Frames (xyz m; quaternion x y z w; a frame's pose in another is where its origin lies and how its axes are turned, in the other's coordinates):
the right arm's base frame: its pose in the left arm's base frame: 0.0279 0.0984 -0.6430 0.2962 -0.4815 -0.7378 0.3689
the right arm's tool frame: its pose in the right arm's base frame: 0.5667 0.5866 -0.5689 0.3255 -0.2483 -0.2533 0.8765
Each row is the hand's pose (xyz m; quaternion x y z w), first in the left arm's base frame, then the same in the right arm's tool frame.
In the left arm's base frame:
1: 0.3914 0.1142 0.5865 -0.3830 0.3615 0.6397 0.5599
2: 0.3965 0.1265 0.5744 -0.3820 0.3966 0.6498 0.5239
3: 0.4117 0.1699 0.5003 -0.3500 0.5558 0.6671 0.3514
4: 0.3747 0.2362 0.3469 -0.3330 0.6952 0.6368 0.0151
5: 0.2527 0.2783 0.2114 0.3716 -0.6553 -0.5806 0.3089
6: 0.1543 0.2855 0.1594 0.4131 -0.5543 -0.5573 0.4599
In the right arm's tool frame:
1: -0.8525 0.6871 0.7285 -0.0489 -0.3034 -0.4618 0.8321
2: -0.8542 0.6734 0.7400 -0.0440 -0.2801 -0.4255 0.8594
3: -0.8413 0.6001 0.7854 -0.0036 -0.1768 -0.2384 0.9549
4: -0.7533 0.4865 0.8785 0.0028 0.0610 0.0361 0.9975
5: -0.6001 0.4353 0.9728 -0.0915 0.3210 0.2056 0.9200
6: -0.4979 0.4439 1.0166 -0.1934 0.4501 0.2426 0.8373

